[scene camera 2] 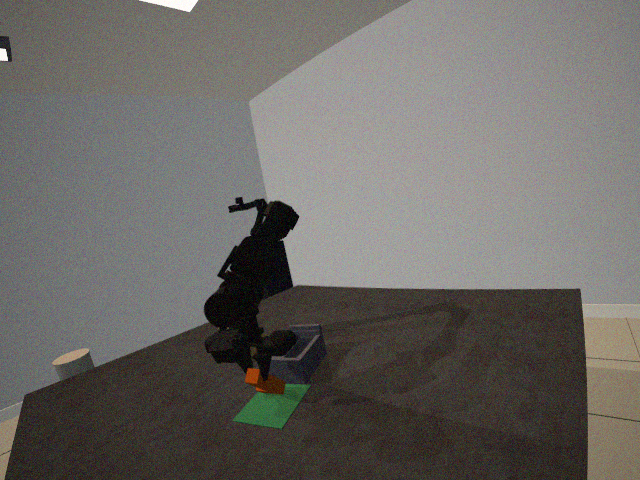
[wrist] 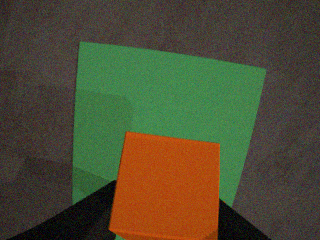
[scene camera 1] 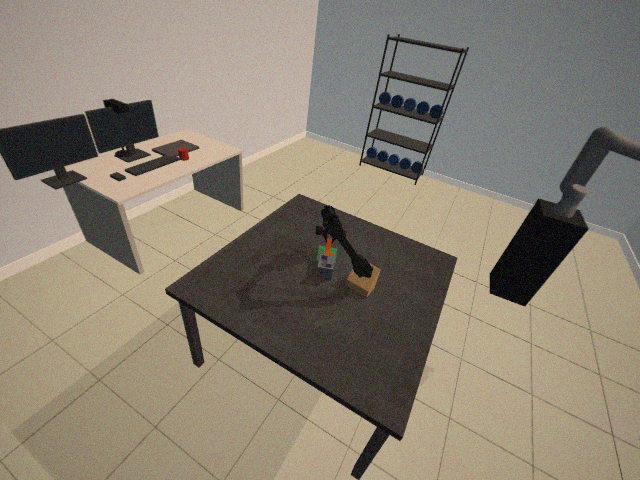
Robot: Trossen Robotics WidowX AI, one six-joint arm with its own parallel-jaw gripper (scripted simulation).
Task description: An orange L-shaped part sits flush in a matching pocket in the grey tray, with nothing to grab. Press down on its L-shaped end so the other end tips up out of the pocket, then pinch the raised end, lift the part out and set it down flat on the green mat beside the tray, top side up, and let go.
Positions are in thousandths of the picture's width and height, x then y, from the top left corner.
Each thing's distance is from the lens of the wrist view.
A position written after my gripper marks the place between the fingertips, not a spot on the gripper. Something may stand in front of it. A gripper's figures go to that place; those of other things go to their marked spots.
my gripper (wrist: 505, 823): 10 cm
orange L-shaped part (wrist: 508, 752): 7 cm
green mat (wrist: 370, 373): 16 cm
The marked spots on the orange L-shaped part and the green mat are 10 cm apart.
